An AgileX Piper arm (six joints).
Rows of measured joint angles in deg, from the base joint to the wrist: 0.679, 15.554, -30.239, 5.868, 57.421, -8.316; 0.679, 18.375, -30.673, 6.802, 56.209, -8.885; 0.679, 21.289, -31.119, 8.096, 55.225, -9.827; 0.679, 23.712, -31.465, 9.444, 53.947, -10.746; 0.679, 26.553, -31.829, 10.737, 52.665, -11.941; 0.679, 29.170, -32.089, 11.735, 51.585, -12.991; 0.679, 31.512, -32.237, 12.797, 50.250, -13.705; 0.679, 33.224, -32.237, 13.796, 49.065, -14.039; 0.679, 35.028, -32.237, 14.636, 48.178, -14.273; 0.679, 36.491, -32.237, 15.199, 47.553, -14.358; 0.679, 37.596, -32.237, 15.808, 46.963, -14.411; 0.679, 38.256, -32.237, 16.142, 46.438, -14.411; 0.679, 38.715, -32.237, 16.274, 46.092, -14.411; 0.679, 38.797, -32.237, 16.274, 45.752, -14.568; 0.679, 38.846, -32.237, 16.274, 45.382, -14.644
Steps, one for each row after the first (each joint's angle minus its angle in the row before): 0.000, 2.821, -0.434, 0.934, -1.212, -0.569; 0.000, 2.914, -0.446, 1.294, -0.984, -0.942; 0.000, 2.423, -0.346, 1.348, -1.278, -0.919; 0.000, 2.841, -0.364, 1.293, -1.282, -1.195; 0.000, 2.617, -0.260, 0.998, -1.080, -1.050; 0.000, 2.342, -0.148, 1.062, -1.335, -0.714; 0.000, 1.712, 0.000, 0.999, -1.185, -0.334; 0.000, 1.804, 0.000, 0.840, -0.887, -0.234; 0.000, 1.463, 0.000, 0.563, -0.625, -0.085; 0.000, 1.105, 0.000, 0.609, -0.590, -0.053; 0.000, 0.660, 0.000, 0.334, -0.525, 0.000; 0.000, 0.459, 0.000, 0.132, -0.346, 0.000; 0.000, 0.082, 0.000, 0.000, -0.340, -0.157; 0.000, 0.049, 0.000, 0.000, -0.370, -0.076
